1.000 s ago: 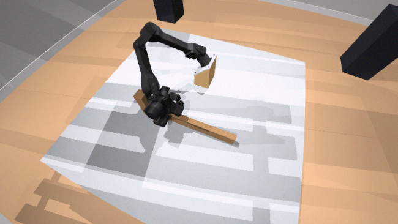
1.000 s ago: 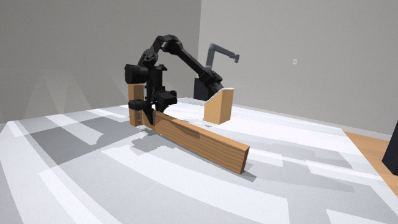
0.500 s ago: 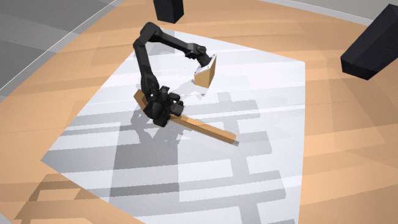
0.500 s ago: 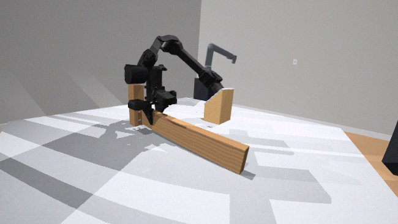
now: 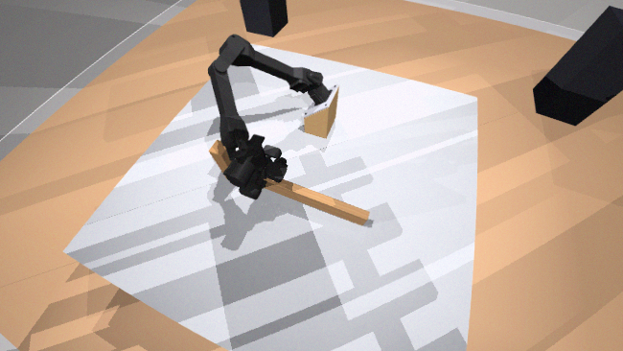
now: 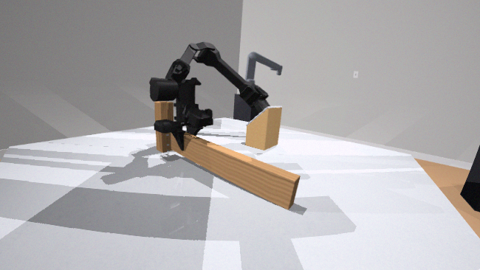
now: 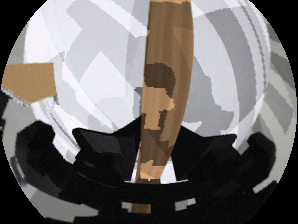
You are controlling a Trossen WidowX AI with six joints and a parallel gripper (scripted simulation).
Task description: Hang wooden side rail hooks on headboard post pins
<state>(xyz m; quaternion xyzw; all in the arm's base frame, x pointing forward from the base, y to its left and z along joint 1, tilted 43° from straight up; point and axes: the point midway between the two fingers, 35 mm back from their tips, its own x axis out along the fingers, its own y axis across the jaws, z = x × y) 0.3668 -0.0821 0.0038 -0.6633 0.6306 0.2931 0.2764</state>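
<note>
Right now the upright headboard post is 140 mm to the right of my gripper tip, 40 mm above it and 10 mm ahead of it.
</note>
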